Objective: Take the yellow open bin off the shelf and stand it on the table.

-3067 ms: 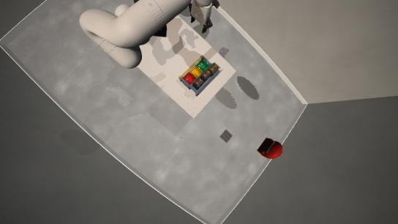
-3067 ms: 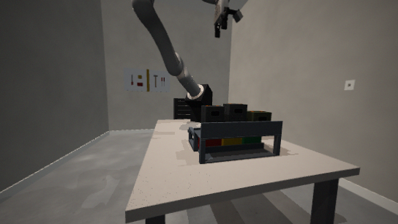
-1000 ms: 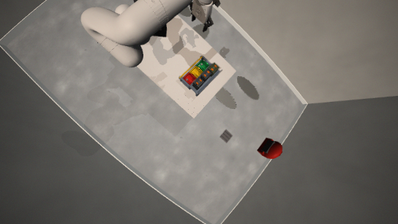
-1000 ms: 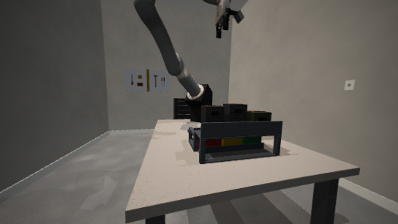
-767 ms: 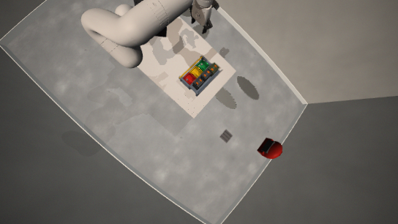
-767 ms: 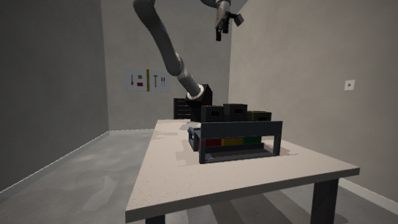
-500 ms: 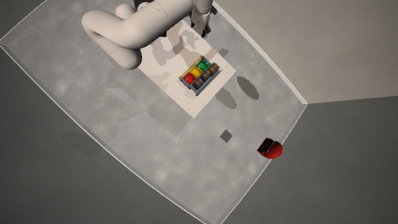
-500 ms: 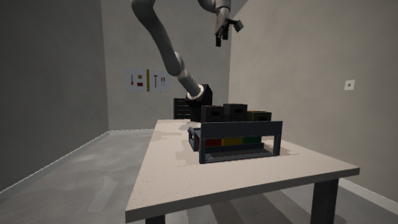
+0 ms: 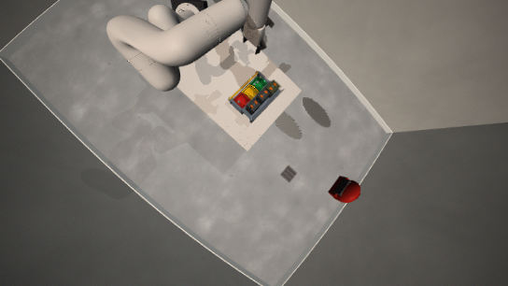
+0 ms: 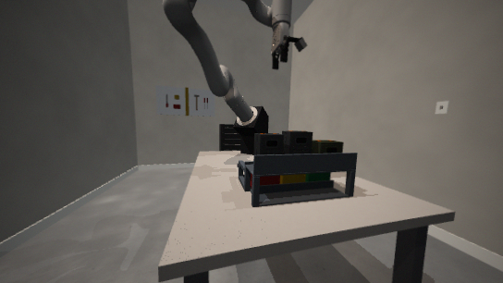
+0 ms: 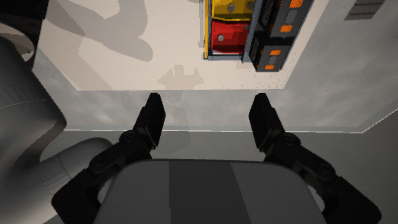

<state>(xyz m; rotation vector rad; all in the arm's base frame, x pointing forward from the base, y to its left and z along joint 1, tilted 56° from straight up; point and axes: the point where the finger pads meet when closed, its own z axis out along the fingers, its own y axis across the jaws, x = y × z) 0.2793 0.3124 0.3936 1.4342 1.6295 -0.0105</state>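
My hand is 480 mm above the thin yellow strip. Round my hand: red bin 90 mm ahead, 130 mm to the right, 500 mm below; then green bin 120 mm ahead, 100 mm to the left, 500 mm below; then yellow bin 100 mm ahead, 10 mm to the right, 500 mm below.
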